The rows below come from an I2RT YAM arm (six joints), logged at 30 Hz.
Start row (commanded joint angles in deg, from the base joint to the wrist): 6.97, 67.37, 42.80, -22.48, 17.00, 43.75
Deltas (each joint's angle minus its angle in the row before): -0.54, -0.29, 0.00, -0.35, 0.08, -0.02; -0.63, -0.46, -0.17, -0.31, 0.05, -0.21; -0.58, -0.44, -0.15, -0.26, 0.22, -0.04; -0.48, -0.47, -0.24, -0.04, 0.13, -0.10; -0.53, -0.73, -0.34, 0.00, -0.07, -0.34; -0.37, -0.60, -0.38, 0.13, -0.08, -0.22; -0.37, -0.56, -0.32, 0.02, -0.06, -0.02; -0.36, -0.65, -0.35, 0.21, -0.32, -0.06; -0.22, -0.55, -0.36, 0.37, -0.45, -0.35; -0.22, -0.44, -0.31, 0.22, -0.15, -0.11; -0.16, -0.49, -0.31, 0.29, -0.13, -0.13; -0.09, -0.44, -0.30, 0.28, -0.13, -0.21; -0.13, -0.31, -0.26, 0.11, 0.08, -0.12; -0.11, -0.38, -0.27, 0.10, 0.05, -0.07; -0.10, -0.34, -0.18, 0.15, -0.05, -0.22
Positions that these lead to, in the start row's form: 6.43, 67.08, 42.80, -22.83, 17.08, 43.73; 5.80, 66.62, 42.63, -23.14, 17.13, 43.52; 5.22, 66.18, 42.48, -23.40, 17.35, 43.48; 4.74, 65.71, 42.24, -23.44, 17.48, 43.38; 4.21, 64.98, 41.90, -23.44, 17.41, 43.04; 3.84, 64.38, 41.52, -23.31, 17.33, 42.82; 3.47, 63.82, 41.20, -23.29, 17.27, 42.80; 3.11, 63.17, 40.85, -23.08, 16.95, 42.74; 2.89, 62.62, 40.49, -22.71, 16.50, 42.39; 2.67, 62.18, 40.18, -22.49, 16.35, 42.28; 2.51, 61.69, 39.87, -22.20, 16.22, 42.15; 2.42, 61.25, 39.57, -21.92, 16.09, 41.94; 2.29, 60.94, 39.31, -21.81, 16.17, 41.82; 2.18, 60.56, 39.04, -21.71, 16.22, 41.75; 2.08, 60.22, 38.86, -21.56, 16.17, 41.53
